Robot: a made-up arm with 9 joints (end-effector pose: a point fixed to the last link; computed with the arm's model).
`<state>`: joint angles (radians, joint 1 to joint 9).
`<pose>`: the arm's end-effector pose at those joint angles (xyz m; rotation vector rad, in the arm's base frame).
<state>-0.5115 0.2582 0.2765 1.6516 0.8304 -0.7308 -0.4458 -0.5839 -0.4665</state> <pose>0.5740 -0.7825 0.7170 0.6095 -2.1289 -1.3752</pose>
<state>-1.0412 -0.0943 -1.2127 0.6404 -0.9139 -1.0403 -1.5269 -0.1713 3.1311</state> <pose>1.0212 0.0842 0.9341 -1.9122 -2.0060 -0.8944</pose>
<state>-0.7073 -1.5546 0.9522 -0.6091 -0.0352 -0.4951 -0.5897 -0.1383 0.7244</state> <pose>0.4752 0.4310 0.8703 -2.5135 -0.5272 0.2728</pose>
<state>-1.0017 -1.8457 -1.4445 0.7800 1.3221 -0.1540 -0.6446 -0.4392 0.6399</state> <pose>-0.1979 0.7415 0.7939 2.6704 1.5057 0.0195</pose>
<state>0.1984 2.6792 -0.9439 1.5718 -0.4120 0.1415 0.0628 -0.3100 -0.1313</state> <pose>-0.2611 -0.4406 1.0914 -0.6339 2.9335 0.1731</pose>
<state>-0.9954 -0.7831 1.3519 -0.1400 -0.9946 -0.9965 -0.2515 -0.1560 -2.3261</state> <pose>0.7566 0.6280 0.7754 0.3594 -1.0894 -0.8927</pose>
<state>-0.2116 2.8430 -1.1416 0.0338 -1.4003 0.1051 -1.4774 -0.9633 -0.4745</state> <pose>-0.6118 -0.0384 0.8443 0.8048 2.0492 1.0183</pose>
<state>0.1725 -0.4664 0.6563 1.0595 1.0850 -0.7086 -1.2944 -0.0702 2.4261</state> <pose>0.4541 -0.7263 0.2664 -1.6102 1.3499 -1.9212</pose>
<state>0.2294 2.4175 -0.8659 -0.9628 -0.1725 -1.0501 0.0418 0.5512 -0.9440</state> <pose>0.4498 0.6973 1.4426 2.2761 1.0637 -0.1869</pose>
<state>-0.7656 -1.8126 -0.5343 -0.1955 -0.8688 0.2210 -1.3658 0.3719 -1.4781</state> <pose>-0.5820 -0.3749 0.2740 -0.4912 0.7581 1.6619</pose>
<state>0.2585 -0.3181 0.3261 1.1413 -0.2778 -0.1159 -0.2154 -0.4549 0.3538</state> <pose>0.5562 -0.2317 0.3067 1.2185 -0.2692 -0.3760</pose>
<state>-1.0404 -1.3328 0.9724 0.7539 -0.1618 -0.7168 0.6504 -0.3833 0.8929</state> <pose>-0.1699 0.5218 0.5701 -2.4655 -1.6851 -0.5398</pose>
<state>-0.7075 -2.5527 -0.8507 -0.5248 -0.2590 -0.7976 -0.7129 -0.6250 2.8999</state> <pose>-0.5895 0.4139 1.1513 0.2854 -0.2004 0.6783</pose>
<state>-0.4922 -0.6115 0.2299 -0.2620 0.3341 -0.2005 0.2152 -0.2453 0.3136</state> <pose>0.0499 0.6527 1.0126 2.3297 0.4633 1.2852</pose>
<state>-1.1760 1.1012 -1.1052 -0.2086 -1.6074 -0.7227 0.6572 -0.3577 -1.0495</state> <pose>0.5405 -0.5622 0.6607 -1.3539 0.1056 1.5045</pose>
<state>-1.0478 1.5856 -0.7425 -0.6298 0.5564 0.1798 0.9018 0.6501 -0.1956</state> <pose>0.8655 0.5264 0.6817 -0.6118 -0.8064 0.9557</pose>
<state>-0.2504 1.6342 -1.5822 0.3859 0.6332 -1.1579 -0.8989 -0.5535 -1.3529</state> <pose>-0.0031 0.6011 1.6107 0.6135 2.4559 -0.2910</pose>
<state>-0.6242 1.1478 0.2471 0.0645 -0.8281 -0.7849 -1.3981 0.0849 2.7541</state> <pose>0.5741 -0.3480 1.3826 -1.4779 -1.1308 -2.4382</pose>
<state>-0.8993 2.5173 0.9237 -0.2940 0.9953 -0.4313 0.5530 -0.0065 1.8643</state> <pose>-0.6022 0.1611 0.6777 -1.2274 -0.6007 1.9996</pose>
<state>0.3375 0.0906 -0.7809 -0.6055 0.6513 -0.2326 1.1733 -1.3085 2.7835</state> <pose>0.1361 0.5747 0.2333 0.1466 -2.1952 0.2291</pose>
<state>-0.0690 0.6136 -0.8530 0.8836 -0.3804 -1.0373 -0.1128 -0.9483 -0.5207</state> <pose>0.6973 0.1129 1.0832 -0.8170 -1.3677 1.0269</pose>
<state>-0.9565 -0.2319 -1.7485 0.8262 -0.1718 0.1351 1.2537 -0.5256 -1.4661</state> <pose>0.3860 -0.1474 0.0984 -0.6389 -0.4281 1.7250</pose>
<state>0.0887 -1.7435 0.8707 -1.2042 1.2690 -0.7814 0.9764 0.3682 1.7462</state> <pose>0.8069 0.1049 0.8814 -2.8499 -0.5527 -1.0616</pose>
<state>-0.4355 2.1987 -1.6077 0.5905 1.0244 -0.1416 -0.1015 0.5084 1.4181</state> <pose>-0.0758 -0.1124 1.6120 0.5878 -1.3344 0.5209</pose>
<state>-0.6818 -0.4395 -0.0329 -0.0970 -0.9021 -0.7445 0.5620 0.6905 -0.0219</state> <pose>0.5354 0.3752 0.1191 -0.6764 -0.0551 1.6008</pose>
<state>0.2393 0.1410 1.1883 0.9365 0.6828 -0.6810 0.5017 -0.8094 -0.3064</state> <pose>0.7914 -0.1228 0.9951 1.2295 -1.9134 0.0859</pose>
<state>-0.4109 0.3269 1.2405 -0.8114 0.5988 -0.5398 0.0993 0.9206 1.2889</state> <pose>-0.1494 0.0101 1.4279 1.4906 0.0013 2.4352</pose>
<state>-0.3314 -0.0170 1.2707 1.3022 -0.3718 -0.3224 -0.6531 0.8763 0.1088</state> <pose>0.3349 0.6670 0.2023 1.7602 1.2977 -0.5886</pose>
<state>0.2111 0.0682 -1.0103 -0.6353 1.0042 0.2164 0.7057 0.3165 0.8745</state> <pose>-0.2234 0.3391 -0.0093 0.3313 1.9250 0.9220</pose>
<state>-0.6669 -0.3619 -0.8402 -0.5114 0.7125 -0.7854 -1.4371 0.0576 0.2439</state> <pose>0.2463 0.8728 0.9301 2.4416 0.7133 0.0963</pose>
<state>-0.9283 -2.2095 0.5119 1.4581 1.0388 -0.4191 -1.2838 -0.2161 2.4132</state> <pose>-0.4639 -0.5204 0.1769 2.9047 -0.6744 -0.7820</pose>
